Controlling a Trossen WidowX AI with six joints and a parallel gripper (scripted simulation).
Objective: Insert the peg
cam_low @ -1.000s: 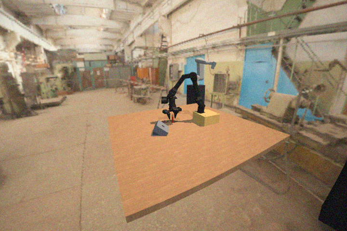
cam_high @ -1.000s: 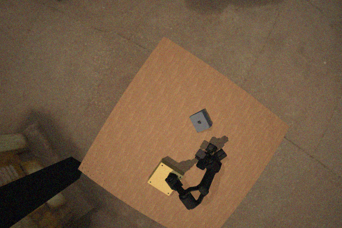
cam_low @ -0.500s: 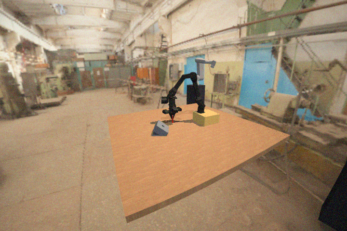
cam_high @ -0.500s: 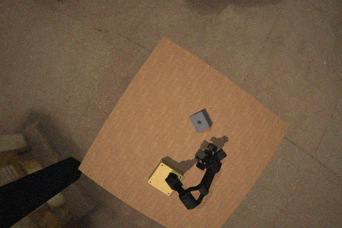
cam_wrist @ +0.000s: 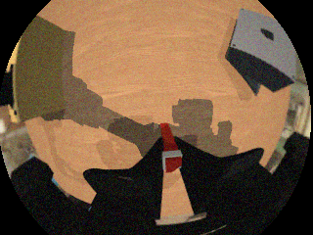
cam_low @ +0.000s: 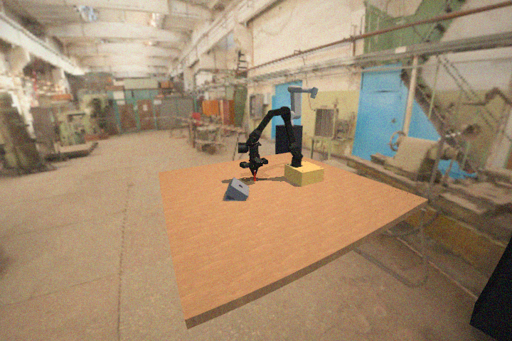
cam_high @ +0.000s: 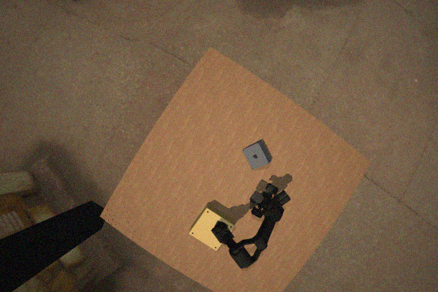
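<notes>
Now: the sloped panel 20 cm ahead of my gripper tip and 13 cm to the left of it. Round my gripper tip: red peg 2 cm above.
</notes>
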